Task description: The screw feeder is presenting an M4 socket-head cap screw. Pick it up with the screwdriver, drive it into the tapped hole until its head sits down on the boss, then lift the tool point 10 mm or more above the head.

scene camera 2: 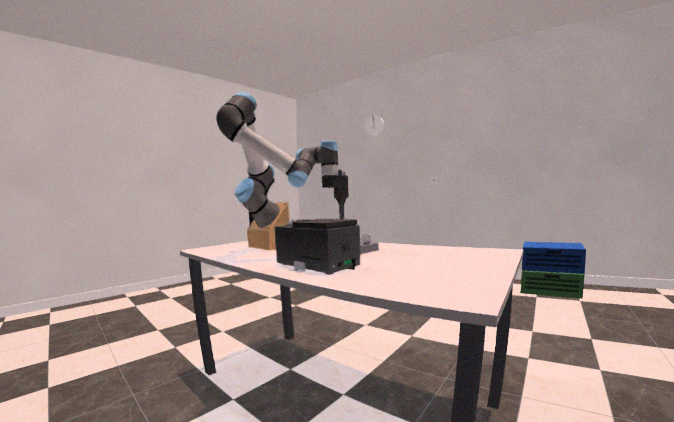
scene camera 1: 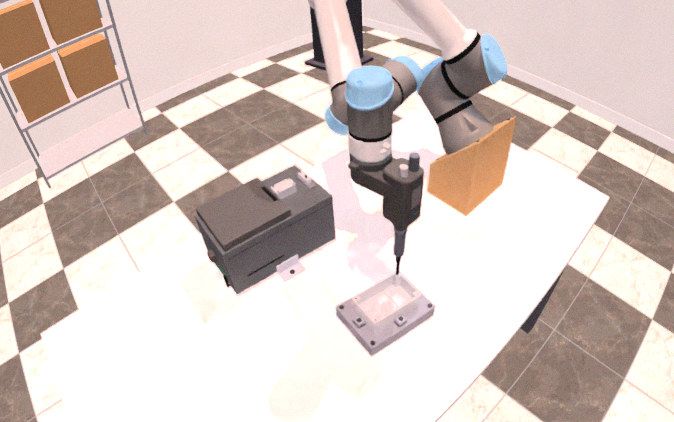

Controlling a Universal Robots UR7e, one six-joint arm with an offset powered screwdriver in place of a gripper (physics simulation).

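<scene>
The screwdriver [scene camera 1: 398, 260] [scene camera 2: 341, 206] points straight down. In scene camera 1 its thin bit ends at the far corner of the pale open housing [scene camera 1: 371, 316] [scene camera 2: 366, 239], at or just above the corner boss; a gap or contact cannot be told. The housing sits on a grey base plate [scene camera 1: 395, 334] [scene camera 2: 370, 247]. The dark screw feeder [scene camera 1: 285, 250] [scene camera 2: 315, 245] stands left of the plate in scene camera 1. In scene camera 2 it hides the bit's lower end. The M4 screw and the tapped hole are too small to make out, so whether the bit carries a screw cannot be told.
A tan angled box [scene camera 1: 467, 175] [scene camera 2: 262, 237] stands on the table [scene camera 1: 545, 210] [scene camera 2: 430, 270] beside the arm's base. A small bracket [scene camera 1: 291, 269] [scene camera 2: 299, 266] sits at the feeder's side. Blue and green crates [scene camera 2: 553, 270] stand beyond the table.
</scene>
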